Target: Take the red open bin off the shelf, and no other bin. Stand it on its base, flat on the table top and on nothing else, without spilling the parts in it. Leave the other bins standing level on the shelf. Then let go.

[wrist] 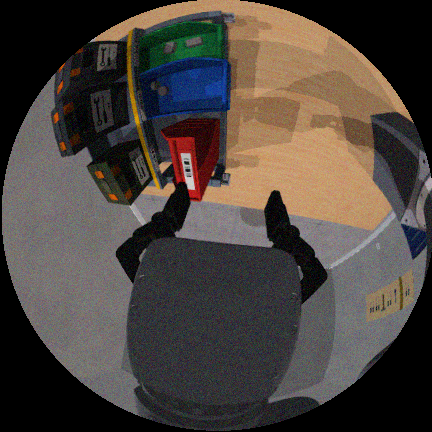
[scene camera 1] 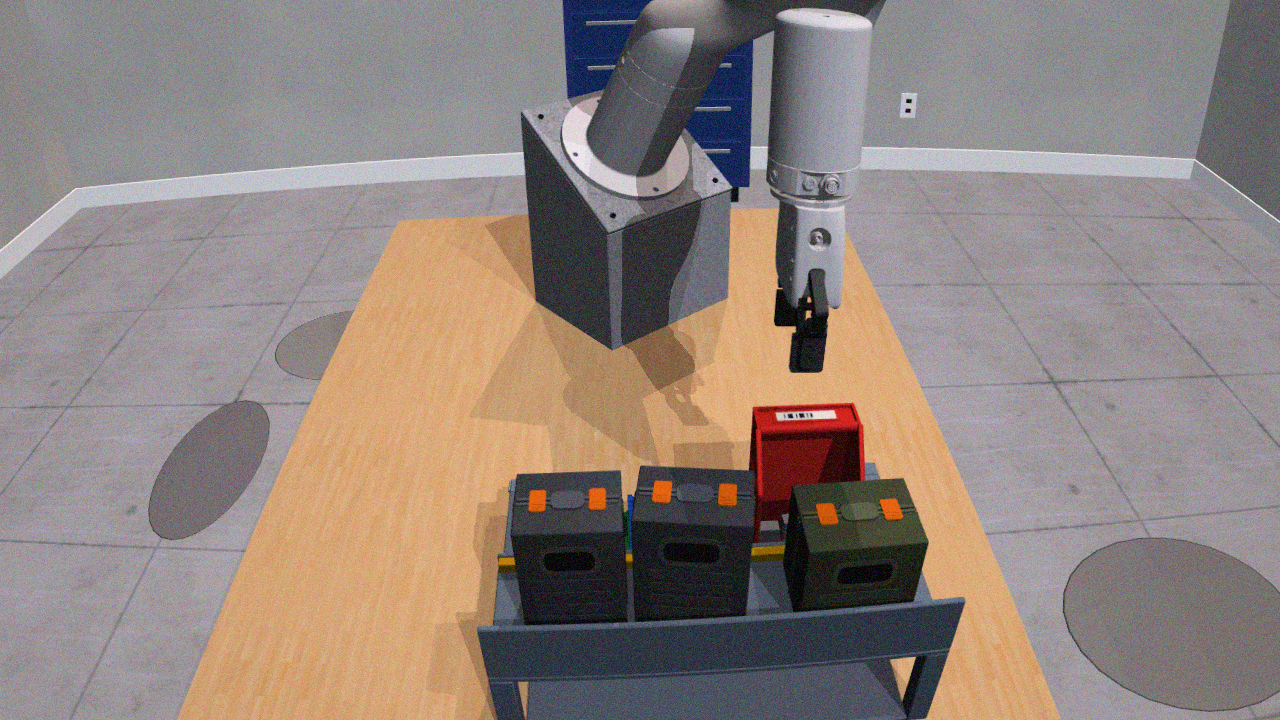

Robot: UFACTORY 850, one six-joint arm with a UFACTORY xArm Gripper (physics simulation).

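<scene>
The red open bin [scene camera 1: 807,456] [wrist: 192,167] is steeply tipped up on end at the right end of the grey shelf [scene camera 1: 716,649] [wrist: 223,145]. Its barcode-labelled face is high and its open side faces the cases in the scene view. No parts show inside it. My gripper [scene camera 1: 805,362] [wrist: 227,195] is open and empty, above and behind the bin in the scene view. In the wrist view the left fingertip overlaps the edge of the labelled face; contact cannot be told. The blue bin [wrist: 192,87] and green bin [wrist: 212,42] sit on the shelf with grey parts inside.
Two dark cases [scene camera 1: 570,564] [scene camera 1: 691,555] and an olive case [scene camera 1: 859,546] [wrist: 117,175] stand on the shelf, beyond a yellow strip [wrist: 132,80]. The wooden table top [scene camera 1: 402,358] extends around the shelf and the robot's base block [scene camera 1: 572,232].
</scene>
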